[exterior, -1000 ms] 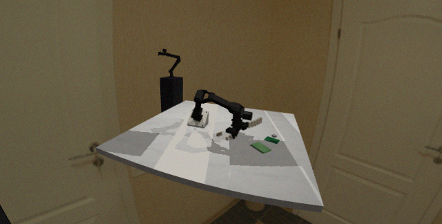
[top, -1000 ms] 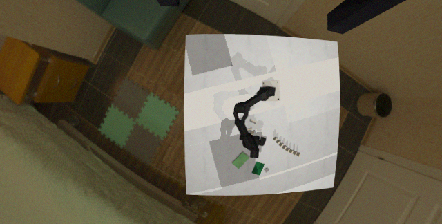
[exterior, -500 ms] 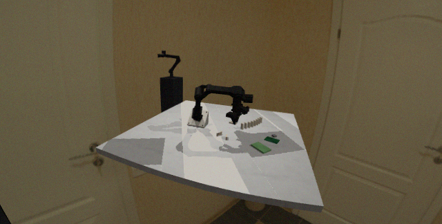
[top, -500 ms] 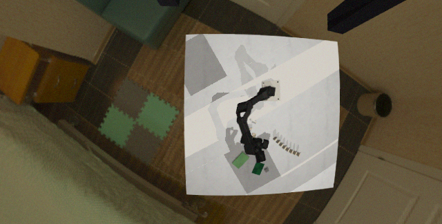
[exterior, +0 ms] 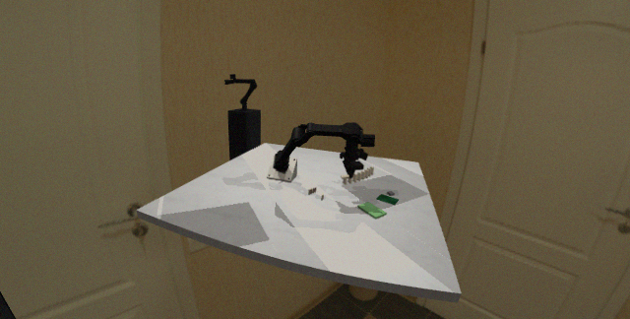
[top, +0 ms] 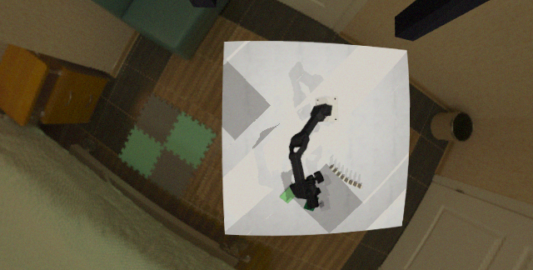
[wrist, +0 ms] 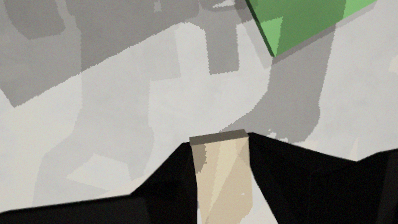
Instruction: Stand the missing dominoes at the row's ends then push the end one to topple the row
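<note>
Right now the light green flat pad is 13 cm ahead of my gripper tip, 6 cm to the right of it and 12 cm below it. From my gripper tip the other things lie so: metal piece 20 cm ahead, 16 cm to the left, 12 cm below; then dark green pad 19 cm ahead, 9 cm to the left, 12 cm below.
</note>
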